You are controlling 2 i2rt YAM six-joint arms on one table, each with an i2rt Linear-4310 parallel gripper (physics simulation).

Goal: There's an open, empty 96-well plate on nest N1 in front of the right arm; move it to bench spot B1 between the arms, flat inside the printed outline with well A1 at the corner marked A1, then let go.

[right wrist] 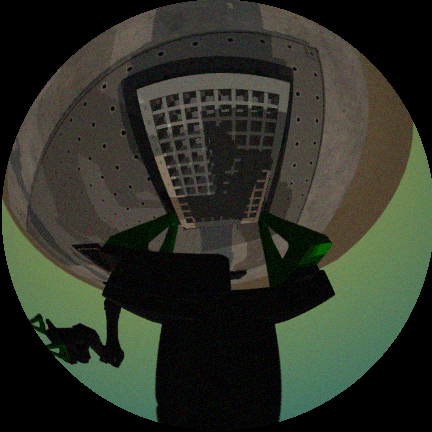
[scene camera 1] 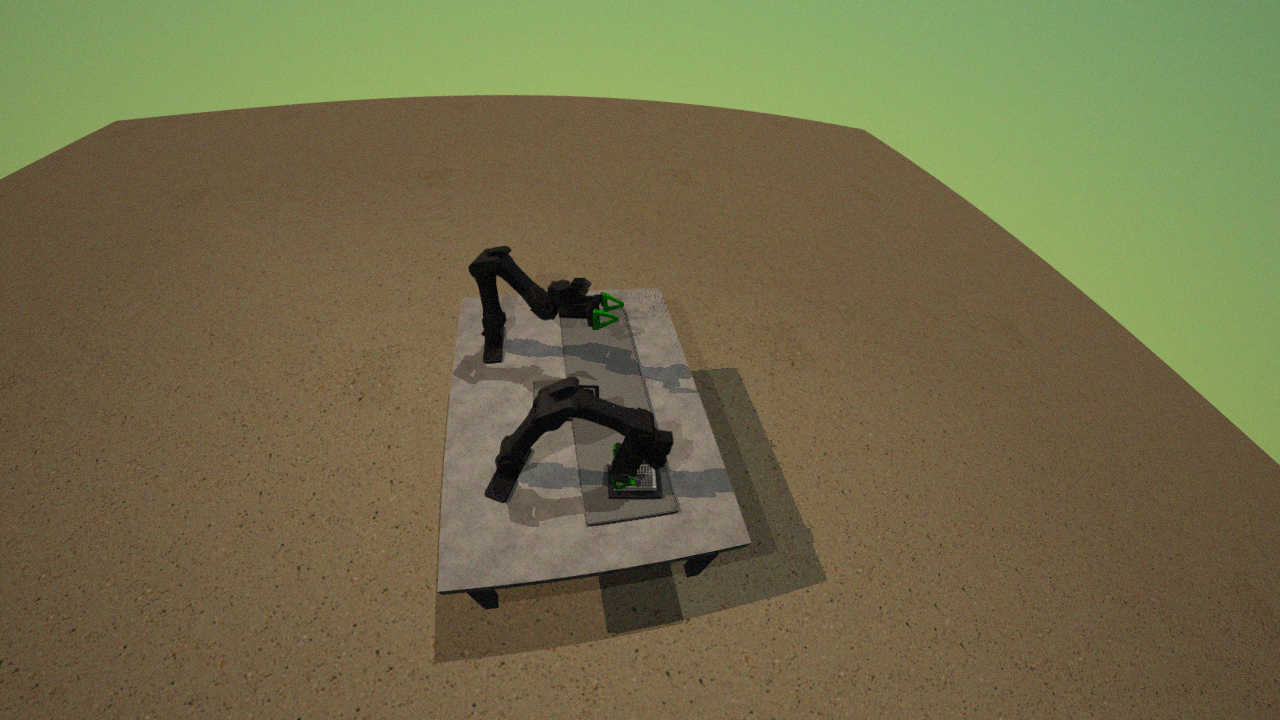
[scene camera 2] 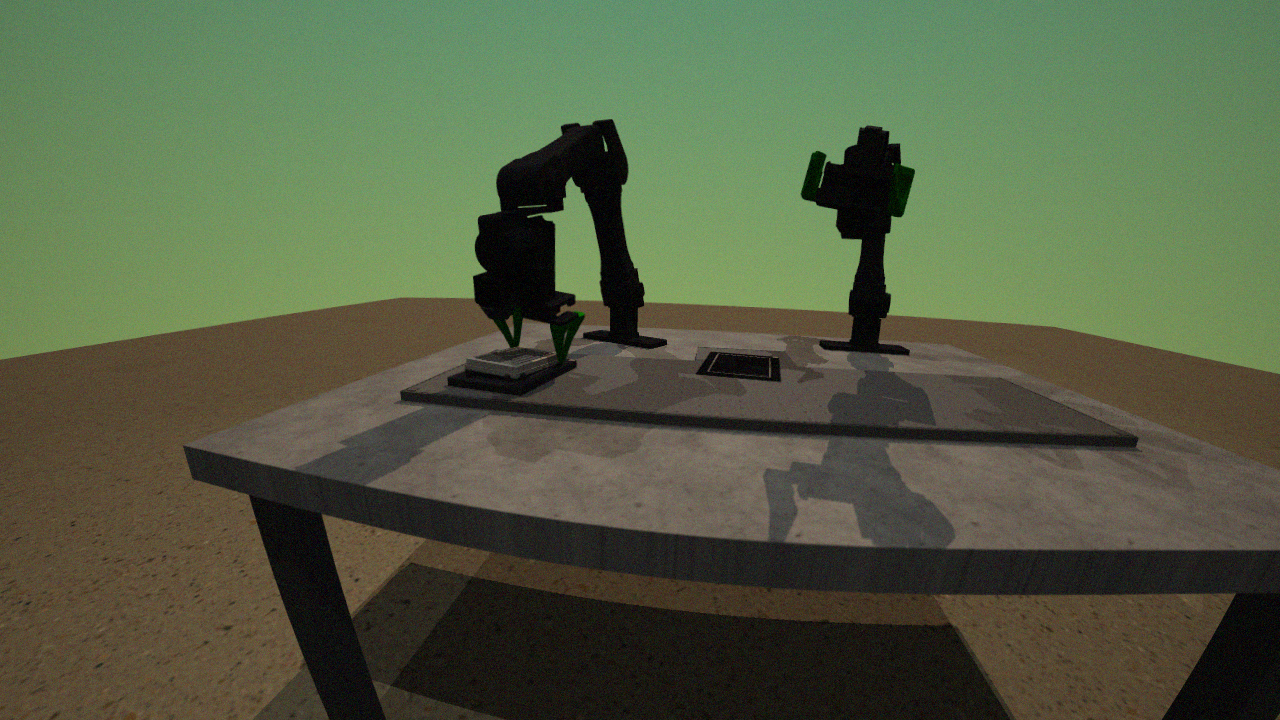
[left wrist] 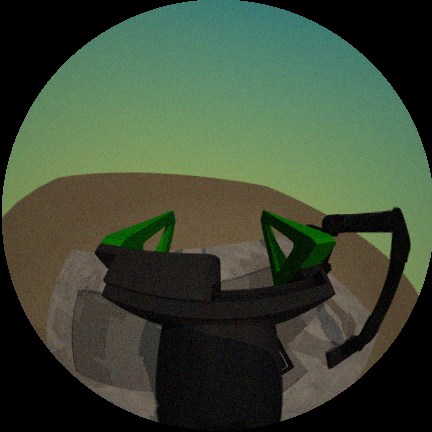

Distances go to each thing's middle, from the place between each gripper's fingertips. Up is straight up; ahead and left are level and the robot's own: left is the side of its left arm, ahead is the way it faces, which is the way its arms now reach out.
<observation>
Right now my right hand is 50 mm short of the 96-well plate point(right wrist: 215, 137) and 20 mm to the left of it. The rest, counted from my right hand: dark square fixture with pegs point(scene camera 2: 471, 379) (50 mm ahead, 20 mm to the right, 10 mm below).
Right now the 96-well plate is 44 cm to the right of my left hand, 28 cm below it and 5 cm behind it. Round my left hand: dark square fixture with pegs: 44 cm to the right, 29 cm below, 5 cm behind.
</observation>
